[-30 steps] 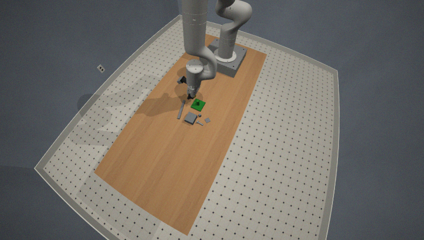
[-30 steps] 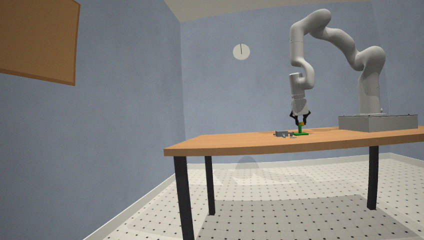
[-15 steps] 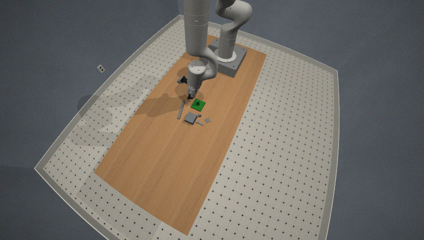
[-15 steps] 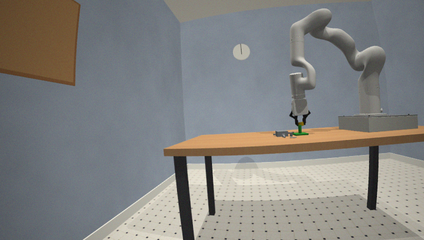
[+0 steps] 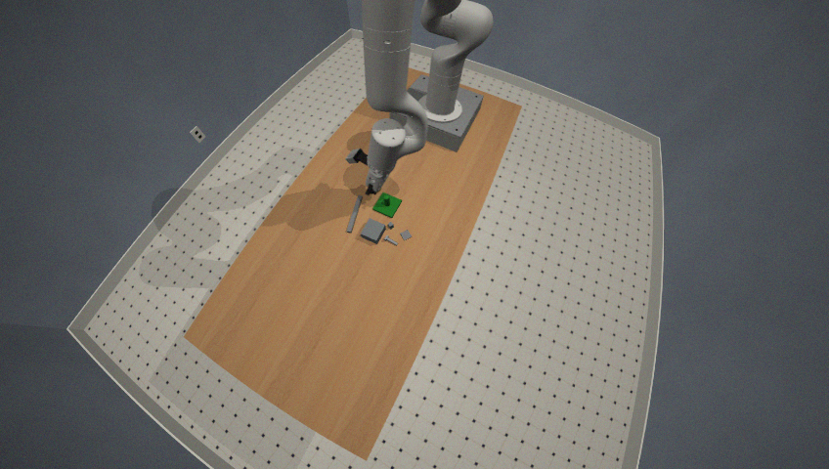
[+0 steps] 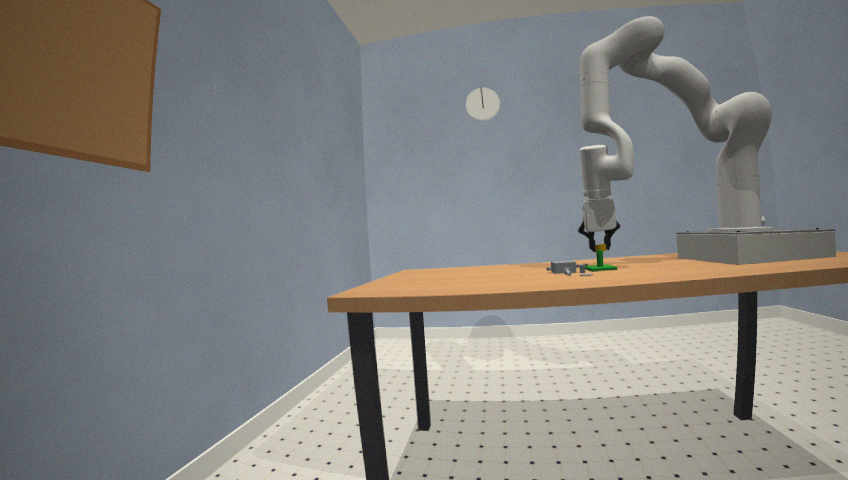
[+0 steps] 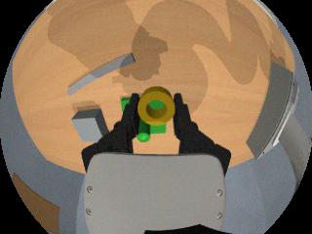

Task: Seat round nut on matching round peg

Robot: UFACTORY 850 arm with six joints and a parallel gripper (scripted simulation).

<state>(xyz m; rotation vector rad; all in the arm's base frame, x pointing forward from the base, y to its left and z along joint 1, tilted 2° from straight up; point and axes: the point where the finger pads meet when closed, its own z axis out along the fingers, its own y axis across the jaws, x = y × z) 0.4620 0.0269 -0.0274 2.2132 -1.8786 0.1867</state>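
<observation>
Now: the long grey bar 11 cm ahead of my hand, 7 cm below it and 2 cm to the right of it. Round my hand: grey block (13 cm ahead, 8 cm to the left, 6 cm below); small grey bolt (14 cm to the left, 12 cm ahead, 7 cm below); small grey plate (18 cm to the left, 8 cm below, 7 cm ahead).
</observation>
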